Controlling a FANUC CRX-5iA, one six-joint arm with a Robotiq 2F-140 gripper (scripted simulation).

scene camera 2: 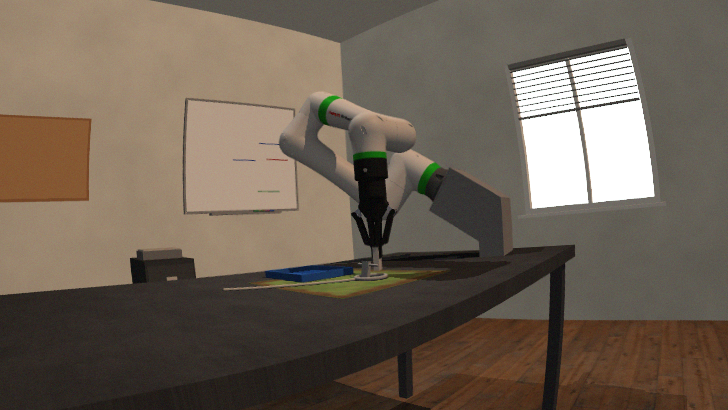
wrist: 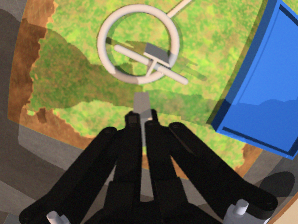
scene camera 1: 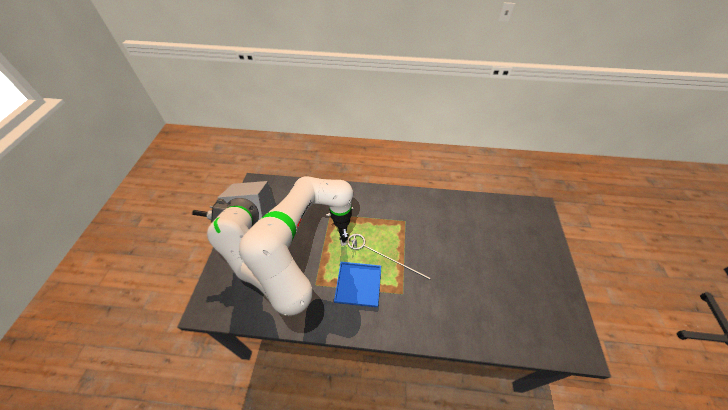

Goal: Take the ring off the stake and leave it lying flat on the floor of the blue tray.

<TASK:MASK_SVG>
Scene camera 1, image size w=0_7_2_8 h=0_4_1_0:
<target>blue tray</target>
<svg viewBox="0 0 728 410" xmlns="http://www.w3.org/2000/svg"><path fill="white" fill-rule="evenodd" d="M340 262L334 302L378 308L381 265Z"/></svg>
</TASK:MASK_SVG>
